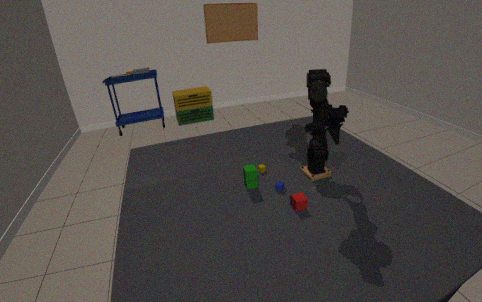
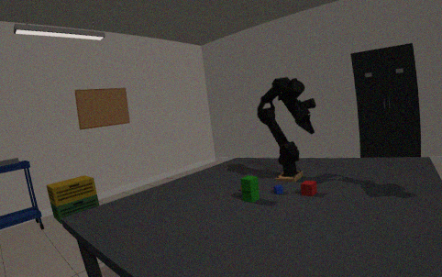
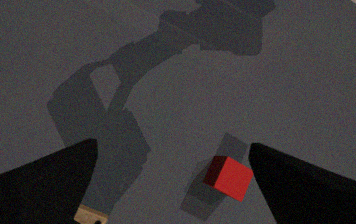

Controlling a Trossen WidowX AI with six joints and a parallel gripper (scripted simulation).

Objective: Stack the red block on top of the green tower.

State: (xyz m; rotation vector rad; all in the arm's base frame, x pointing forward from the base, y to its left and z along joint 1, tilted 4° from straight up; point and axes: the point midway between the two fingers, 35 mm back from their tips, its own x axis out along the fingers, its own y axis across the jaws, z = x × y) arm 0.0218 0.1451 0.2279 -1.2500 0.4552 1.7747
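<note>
The red block is 20 cm below my gripper tip, 12 cm ahead of it and 3 cm to the left of it. The rest, counted from my gripper tip: small yellow object (24 cm to the right, 21 cm below, 20 cm ahead); then small blue block (20 cm below, 16 cm ahead, 9 cm to the right).
</note>
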